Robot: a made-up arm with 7 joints.
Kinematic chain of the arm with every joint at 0, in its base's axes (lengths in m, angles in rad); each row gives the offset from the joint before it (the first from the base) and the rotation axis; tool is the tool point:
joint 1: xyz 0.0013 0.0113 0.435 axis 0 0.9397 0.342
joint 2: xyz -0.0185 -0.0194 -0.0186 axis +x
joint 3: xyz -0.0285 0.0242 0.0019 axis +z
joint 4: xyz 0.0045 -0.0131 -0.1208 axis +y
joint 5: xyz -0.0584 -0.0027 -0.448 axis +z
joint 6: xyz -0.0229 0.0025 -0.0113 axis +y
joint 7: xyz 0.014 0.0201 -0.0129 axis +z
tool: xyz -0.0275 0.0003 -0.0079
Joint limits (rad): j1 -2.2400..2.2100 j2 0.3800..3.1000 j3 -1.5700..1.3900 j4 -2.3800..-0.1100 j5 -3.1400..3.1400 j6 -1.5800..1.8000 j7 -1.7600..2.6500
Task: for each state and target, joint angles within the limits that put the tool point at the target. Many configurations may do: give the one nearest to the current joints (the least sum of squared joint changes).
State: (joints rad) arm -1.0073 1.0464 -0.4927 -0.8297 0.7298 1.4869 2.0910
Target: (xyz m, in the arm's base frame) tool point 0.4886 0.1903 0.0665
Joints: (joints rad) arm -0.9705 0.4700 -0.5485 -0.1807 0.6972 1.3901 2.4789
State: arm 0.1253 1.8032 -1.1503 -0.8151 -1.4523 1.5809 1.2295
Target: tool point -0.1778 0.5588 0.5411
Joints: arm 0.9128 1.5249 -1.0133 -0.1100 -1.2203 1.3336 1.5739
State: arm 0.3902 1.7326 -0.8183 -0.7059 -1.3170 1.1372 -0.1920
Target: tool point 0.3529 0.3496 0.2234
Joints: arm -0.3828 1.2459 -0.7294 -0.8132 -1.2722 0.9348 -0.2241
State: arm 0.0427 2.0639 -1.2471 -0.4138 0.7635 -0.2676 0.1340
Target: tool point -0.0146 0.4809 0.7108
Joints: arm -0.1036 2.7039 -1.3748 -0.9485 0.7908 -0.2295 0.2306
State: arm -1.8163 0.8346 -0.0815 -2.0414 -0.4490 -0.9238 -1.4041
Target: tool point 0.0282 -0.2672 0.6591
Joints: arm -1.2774 1.0306 -0.3570 -2.2977 -0.5404 -1.1826 -1.6913
